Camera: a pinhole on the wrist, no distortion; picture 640 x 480 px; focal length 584.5 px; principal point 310.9 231.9 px. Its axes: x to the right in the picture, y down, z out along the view. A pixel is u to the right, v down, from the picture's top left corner.
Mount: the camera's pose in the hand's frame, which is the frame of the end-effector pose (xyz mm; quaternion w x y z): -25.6 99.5 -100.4 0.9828 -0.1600 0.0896 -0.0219
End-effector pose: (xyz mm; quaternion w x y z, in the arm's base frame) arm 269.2 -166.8 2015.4 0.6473 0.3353 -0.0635 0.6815
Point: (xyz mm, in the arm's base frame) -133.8 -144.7 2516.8
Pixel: outside the picture
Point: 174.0 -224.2 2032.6
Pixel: 88 45
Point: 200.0 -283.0 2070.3
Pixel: 28 25
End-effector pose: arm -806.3 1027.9 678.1 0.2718 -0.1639 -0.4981 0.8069
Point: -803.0 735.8 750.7
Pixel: outside the picture
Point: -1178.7 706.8 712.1
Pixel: 342 139
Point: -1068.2 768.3 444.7
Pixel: 314 464
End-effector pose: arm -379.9 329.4 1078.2 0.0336 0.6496 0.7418 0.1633
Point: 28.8 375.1 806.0
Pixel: 157 295
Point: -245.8 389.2 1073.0
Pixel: 430 173
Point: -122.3 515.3 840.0
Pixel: 371 176
